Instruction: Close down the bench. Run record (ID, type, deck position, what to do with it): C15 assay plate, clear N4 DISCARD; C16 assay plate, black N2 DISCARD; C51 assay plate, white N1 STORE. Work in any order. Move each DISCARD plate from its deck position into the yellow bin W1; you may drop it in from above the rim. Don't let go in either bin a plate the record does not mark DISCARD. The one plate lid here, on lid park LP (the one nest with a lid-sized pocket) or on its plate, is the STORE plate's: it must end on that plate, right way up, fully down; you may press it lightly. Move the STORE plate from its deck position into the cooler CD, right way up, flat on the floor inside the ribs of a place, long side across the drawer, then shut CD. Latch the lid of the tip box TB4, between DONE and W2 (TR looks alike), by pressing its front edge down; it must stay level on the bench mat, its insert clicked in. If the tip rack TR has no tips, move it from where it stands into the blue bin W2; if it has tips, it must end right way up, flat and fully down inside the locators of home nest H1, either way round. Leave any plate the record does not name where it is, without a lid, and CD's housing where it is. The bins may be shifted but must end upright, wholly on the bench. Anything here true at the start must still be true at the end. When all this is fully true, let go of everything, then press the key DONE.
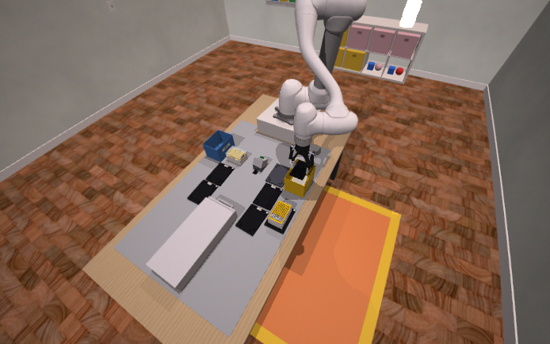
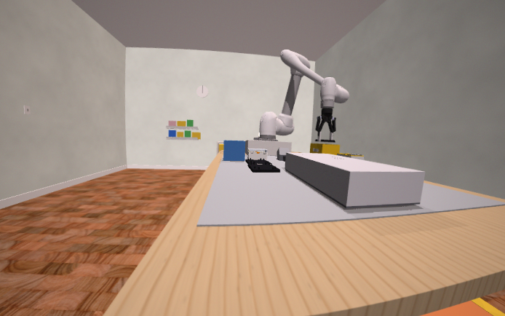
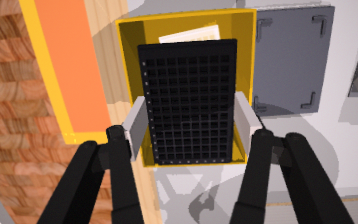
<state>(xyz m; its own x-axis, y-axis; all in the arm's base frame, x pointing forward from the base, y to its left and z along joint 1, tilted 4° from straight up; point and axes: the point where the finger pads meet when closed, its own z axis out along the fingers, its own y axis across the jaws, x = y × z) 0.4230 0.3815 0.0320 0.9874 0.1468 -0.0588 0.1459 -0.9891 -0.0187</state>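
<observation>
Right now my hand is 20 mm above the black assay plate. Also, from my hand: grey lid park: 20 mm ahead, 150 mm to the right, 160 mm below; pale plate: 10 mm to the right, 160 mm below; yellow bin W1: 130 mm below.
</observation>
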